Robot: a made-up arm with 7 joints. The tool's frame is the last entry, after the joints.
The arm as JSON. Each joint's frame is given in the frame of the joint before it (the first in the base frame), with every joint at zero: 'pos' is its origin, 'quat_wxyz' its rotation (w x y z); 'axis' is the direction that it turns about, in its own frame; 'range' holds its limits. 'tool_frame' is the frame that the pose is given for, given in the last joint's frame.
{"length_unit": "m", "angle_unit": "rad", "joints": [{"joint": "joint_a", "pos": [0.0, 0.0, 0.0], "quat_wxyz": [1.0, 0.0, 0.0, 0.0], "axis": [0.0, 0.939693, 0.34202], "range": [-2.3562, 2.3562]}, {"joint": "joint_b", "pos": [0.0, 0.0, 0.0], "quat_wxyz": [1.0, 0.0, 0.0, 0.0], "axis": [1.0, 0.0, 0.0], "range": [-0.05, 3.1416]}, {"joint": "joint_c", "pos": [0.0, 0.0, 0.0], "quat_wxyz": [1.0, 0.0, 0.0, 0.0], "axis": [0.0, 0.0, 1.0], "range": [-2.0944, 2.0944]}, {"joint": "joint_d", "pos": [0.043, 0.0, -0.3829], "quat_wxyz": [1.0, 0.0, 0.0, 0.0], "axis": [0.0, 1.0, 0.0], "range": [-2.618, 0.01]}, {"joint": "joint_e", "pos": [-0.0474, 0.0, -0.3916], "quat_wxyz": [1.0, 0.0, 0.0, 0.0], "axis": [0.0, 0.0, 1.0], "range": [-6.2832, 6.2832]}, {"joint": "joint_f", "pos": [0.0, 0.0, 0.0], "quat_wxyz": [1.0, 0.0, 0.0, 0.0], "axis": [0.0, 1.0, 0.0], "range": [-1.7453, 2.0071]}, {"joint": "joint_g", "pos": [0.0, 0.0, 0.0], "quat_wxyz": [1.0, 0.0, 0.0, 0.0], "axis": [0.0, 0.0, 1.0], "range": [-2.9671, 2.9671]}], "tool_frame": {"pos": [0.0, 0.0, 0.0], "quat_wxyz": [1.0, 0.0, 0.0, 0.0]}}
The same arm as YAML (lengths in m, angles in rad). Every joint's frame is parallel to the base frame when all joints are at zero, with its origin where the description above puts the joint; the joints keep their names.
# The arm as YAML. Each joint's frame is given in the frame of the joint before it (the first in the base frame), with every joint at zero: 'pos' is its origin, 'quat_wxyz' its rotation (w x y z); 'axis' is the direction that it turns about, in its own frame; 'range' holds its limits. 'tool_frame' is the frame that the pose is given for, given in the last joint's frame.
length_unit: m
angle_unit: rad
joints:
  - joint: joint_a
    pos: [0.0, 0.0, 0.0]
    quat_wxyz: [1.0, 0.0, 0.0, 0.0]
    axis: [0.0, 0.9397, 0.342]
    range: [-2.3562, 2.3562]
  - joint: joint_b
    pos: [0.0, 0.0, 0.0]
    quat_wxyz: [1.0, 0.0, 0.0, 0.0]
    axis: [1.0, 0.0, 0.0]
    range: [-0.05, 3.1416]
  - joint: joint_c
    pos: [0.0, 0.0, 0.0]
    quat_wxyz: [1.0, 0.0, 0.0, 0.0]
    axis: [0.0, 0.0, 1.0]
    range: [-2.0944, 2.0944]
  - joint: joint_d
    pos: [0.043, 0.0, -0.3829]
    quat_wxyz: [1.0, 0.0, 0.0, 0.0]
    axis: [0.0, 1.0, 0.0]
    range: [-2.618, 0.01]
  - joint: joint_e
    pos: [-0.0474, 0.0, -0.3916]
    quat_wxyz: [1.0, 0.0, 0.0, 0.0]
    axis: [0.0, 0.0, 1.0]
    range: [-6.2832, 6.2832]
  - joint: joint_f
    pos: [0.0, 0.0, 0.0]
    quat_wxyz: [1.0, 0.0, 0.0, 0.0]
    axis: [0.0, 1.0, 0.0]
    range: [-1.7453, 2.0071]
  - joint: joint_g
    pos: [0.0, 0.0, 0.0]
    quat_wxyz: [1.0, 0.0, 0.0, 0.0]
    axis: [0.0, 0.0, 1.0]
    range: [-2.9671, 2.9671]
tool_frame:
  pos: [0.0, 0.0, 0.0]
  quat_wxyz: [1.0, 0.0, 0.0, 0.0]

